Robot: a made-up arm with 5 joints.
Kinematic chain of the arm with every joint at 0, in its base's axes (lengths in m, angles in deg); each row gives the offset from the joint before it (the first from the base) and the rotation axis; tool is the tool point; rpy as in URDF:
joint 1: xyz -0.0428 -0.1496 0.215 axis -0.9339 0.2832 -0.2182
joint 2: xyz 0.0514 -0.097 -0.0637 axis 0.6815 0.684 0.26
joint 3: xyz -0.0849 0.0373 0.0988 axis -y
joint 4: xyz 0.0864 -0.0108 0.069 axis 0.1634 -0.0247 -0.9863
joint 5: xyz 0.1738 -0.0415 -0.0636 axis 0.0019 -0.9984 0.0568
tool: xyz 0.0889 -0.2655 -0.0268 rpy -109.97 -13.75 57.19
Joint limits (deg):
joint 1: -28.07..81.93
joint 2: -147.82..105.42
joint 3: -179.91..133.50
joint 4: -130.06..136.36
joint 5: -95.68..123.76
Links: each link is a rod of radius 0.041 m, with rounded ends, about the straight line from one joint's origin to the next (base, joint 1, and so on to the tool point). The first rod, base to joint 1, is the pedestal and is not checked.
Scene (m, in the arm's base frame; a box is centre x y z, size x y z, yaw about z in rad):
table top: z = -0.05
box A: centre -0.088 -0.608 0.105 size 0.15 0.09 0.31 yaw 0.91
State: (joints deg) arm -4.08 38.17 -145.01 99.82 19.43
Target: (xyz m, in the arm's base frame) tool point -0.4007 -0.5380 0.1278
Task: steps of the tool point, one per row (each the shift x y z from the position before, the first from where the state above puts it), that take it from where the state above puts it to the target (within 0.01 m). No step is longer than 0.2 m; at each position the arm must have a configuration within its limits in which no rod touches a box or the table.
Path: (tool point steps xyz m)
1: -0.0837 -0.0442 0.0571
2: -0.0984 -0.0038 0.0913
3: -0.1010 0.0532 0.1028
4: -0.0926 0.1109 0.0840
5: -0.0778 0.1510 0.0370
6: -0.0742 -0.1358 -0.0656
7: -0.0538 -0.1085 -0.1234
8: -0.0288 -0.0573 -0.1609
9: -0.0043 0.0057 -0.1693

